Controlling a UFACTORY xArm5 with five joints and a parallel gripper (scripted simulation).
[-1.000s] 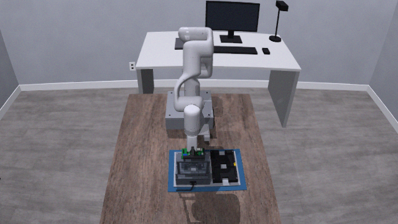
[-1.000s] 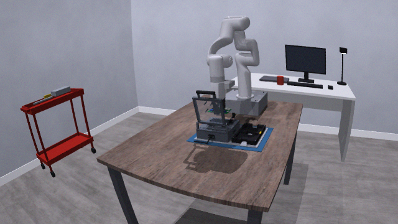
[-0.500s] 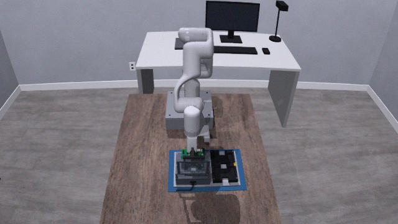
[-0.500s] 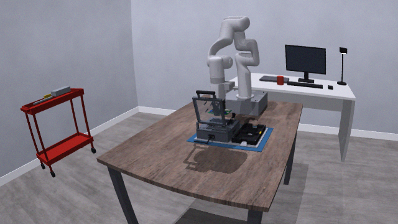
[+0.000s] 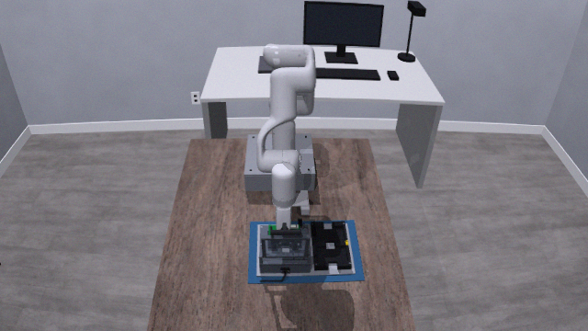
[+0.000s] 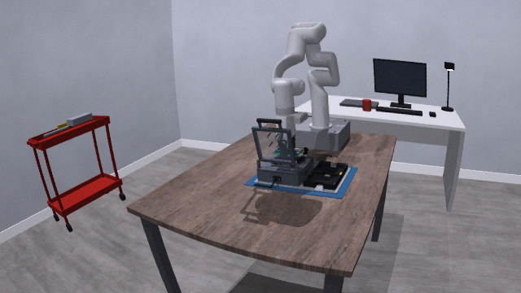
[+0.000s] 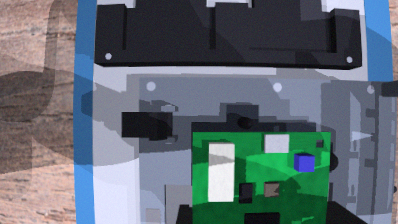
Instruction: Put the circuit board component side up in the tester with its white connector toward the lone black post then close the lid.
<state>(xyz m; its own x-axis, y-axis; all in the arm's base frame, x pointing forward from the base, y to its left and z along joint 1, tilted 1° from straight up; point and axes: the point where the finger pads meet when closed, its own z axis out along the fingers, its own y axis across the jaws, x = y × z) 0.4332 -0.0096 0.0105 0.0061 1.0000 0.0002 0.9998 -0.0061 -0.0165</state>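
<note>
The grey tester is 40 mm to the left of my hand, 30 mm ahead of it and 10 mm above it. The rest, counted from my hand: clear lid (130 mm ahead, 80 mm above); then green circuit board (right at my hand).
</note>
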